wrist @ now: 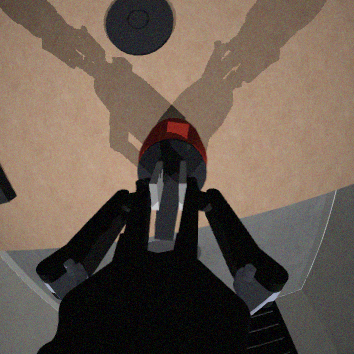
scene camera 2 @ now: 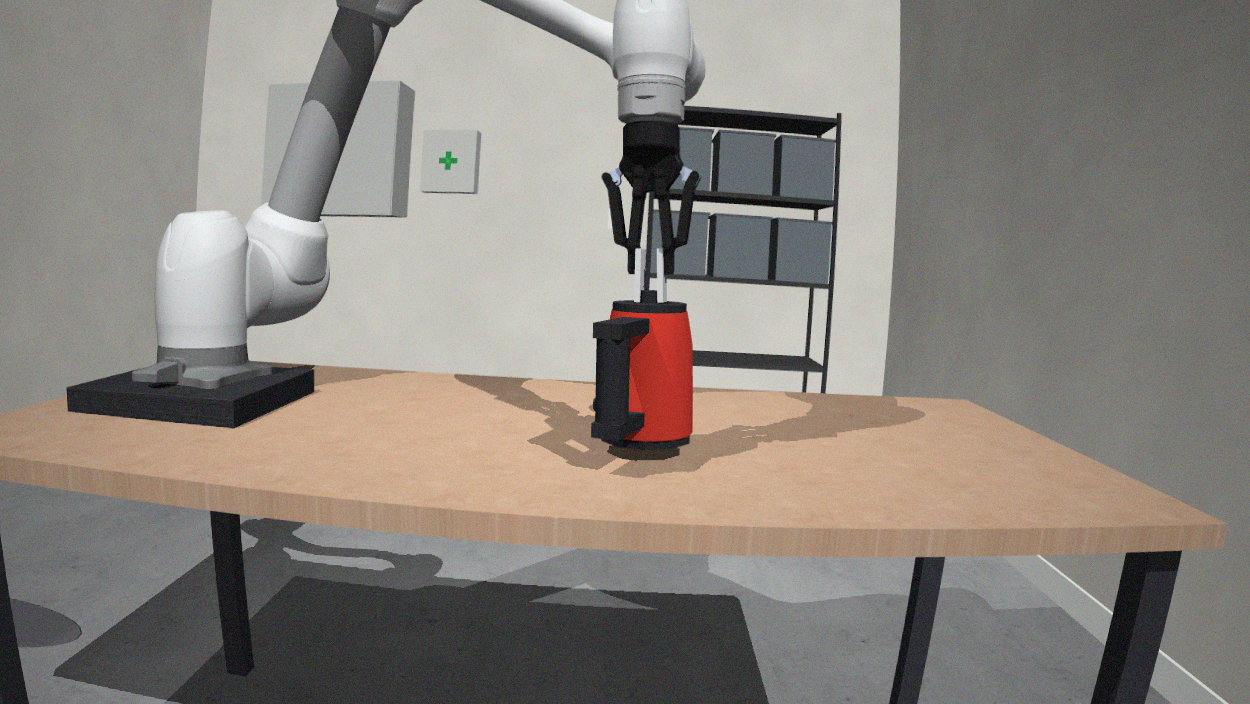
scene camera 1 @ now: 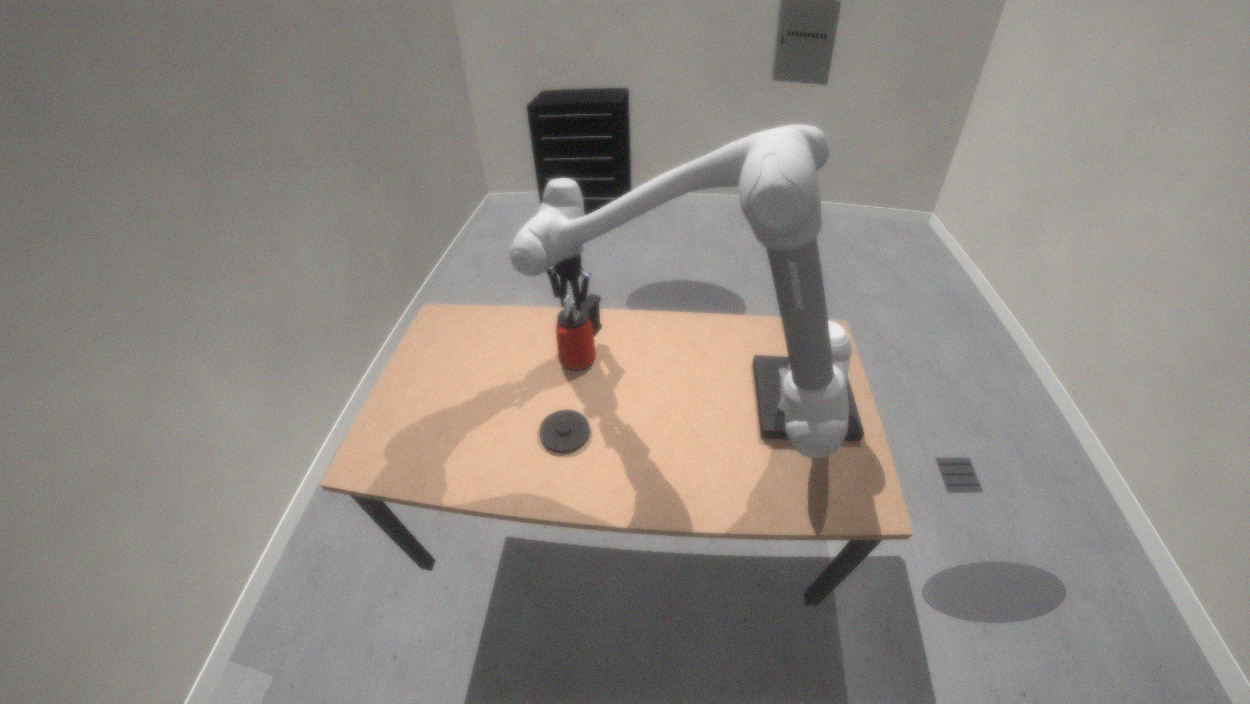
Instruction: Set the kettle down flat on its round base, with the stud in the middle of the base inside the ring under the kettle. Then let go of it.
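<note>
The red kettle, with black lid and handle, is upright near the table edge closest to scene camera 2. In that view a dark shadow shows under its bottom, and it looks slightly raised. My gripper points down from above and is shut on the lid's knob. The handle is on the scene camera 2 side. The round black base lies flat, apart from the kettle, with its stud in the middle. The kettle's underside ring is hidden.
The wooden table carries the arm's black mounting plate at one end. Shadows of the arm cross the table. A shelf rack with grey bins stands on the floor beyond the table in scene camera 2's view.
</note>
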